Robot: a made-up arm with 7 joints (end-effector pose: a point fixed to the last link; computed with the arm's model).
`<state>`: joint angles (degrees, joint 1 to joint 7).
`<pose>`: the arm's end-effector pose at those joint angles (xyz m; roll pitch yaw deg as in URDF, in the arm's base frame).
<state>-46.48 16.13 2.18 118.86 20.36 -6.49 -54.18</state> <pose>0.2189 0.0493 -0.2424 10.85 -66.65 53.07</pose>
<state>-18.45 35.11 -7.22 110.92 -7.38 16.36 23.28</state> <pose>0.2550 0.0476 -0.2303 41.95 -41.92 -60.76</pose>
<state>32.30 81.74 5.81 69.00 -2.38 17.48 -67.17</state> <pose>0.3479 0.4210 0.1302 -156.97 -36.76 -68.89</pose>
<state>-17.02 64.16 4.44 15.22 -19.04 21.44 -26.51</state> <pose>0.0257 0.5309 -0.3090 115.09 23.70 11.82</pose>
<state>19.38 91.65 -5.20 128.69 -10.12 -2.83 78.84</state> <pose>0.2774 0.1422 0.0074 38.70 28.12 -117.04</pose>
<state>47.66 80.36 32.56 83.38 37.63 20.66 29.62</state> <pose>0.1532 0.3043 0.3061 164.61 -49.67 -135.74</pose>
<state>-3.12 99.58 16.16 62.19 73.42 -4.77 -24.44</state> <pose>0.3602 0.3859 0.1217 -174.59 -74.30 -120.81</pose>
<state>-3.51 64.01 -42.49 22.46 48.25 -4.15 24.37</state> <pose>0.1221 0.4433 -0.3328 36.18 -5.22 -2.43</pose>
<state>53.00 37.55 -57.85 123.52 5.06 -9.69 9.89</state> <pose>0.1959 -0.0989 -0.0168 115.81 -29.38 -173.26</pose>
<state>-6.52 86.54 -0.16 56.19 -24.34 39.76 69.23</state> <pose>0.2683 0.4663 -0.1307 50.59 29.49 -2.40</pose>
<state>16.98 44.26 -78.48 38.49 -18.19 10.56 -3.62</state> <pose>0.1235 0.2743 -0.4390 45.63 25.71 -79.98</pose>
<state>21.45 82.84 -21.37 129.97 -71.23 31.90 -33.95</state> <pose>0.3472 0.1450 -0.0277 -174.15 35.57 -80.15</pose>
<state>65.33 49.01 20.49 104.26 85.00 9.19 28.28</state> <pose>0.0828 0.2181 0.2900 166.87 -20.91 145.77</pose>
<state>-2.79 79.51 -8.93 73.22 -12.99 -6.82 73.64</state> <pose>0.2913 0.3719 -0.1740 15.88 15.07 -75.64</pose>
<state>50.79 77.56 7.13 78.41 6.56 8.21 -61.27</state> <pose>0.3007 0.3511 0.2493 -131.48 -34.05 -107.96</pose>
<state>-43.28 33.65 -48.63 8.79 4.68 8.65 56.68</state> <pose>-0.2813 0.2773 -0.3381 -75.52 58.82 -83.11</pose>
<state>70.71 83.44 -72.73 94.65 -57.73 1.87 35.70</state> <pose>0.3360 0.3170 -0.0482 85.67 54.50 -77.55</pose>
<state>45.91 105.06 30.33 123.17 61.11 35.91 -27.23</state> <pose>0.1194 0.0663 0.2570 174.54 -30.27 -123.32</pose>
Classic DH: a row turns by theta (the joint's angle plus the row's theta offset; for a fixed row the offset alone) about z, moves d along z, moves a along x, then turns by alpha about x. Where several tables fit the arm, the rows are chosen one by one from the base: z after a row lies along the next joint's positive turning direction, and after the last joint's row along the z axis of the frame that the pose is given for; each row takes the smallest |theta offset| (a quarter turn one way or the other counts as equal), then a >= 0, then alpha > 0; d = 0 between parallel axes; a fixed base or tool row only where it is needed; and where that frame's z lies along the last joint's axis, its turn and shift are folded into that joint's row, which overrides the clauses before.
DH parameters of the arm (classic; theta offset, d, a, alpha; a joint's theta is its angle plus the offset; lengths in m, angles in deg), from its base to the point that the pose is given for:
base (fixed): 0 0.001 0.003 90
joint 1: 90 -0.106 0.021 90
joint 2: 90 0.04 0.014 90
joint 3: 90 -0.202 0.007 90
joint 4: 0 0.007 -0.018 -90
joint 5: 0 -0.306 0.027 -90
joint 6: -90 -0.053 0 90
joint 7: 77.3 0.0035 -0.0292 102.31
tool (fixed): -86.01 0.0025 0 0

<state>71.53 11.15 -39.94 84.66 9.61 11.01 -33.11</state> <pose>0.3154 -0.1327 0.1541 -176.41 -48.68 -168.72</pose>
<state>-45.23 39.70 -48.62 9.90 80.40 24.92 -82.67</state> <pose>-0.2364 0.3694 -0.3811 151.93 24.17 48.89</pose>
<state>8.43 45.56 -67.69 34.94 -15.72 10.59 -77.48</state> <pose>0.1214 0.3042 -0.4554 116.46 12.50 -71.26</pose>
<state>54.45 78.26 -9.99 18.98 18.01 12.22 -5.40</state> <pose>0.2505 0.5603 0.0210 72.64 -66.01 20.19</pose>
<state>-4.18 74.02 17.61 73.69 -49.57 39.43 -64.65</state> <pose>0.3428 0.4516 -0.0732 -167.35 6.47 -30.46</pose>
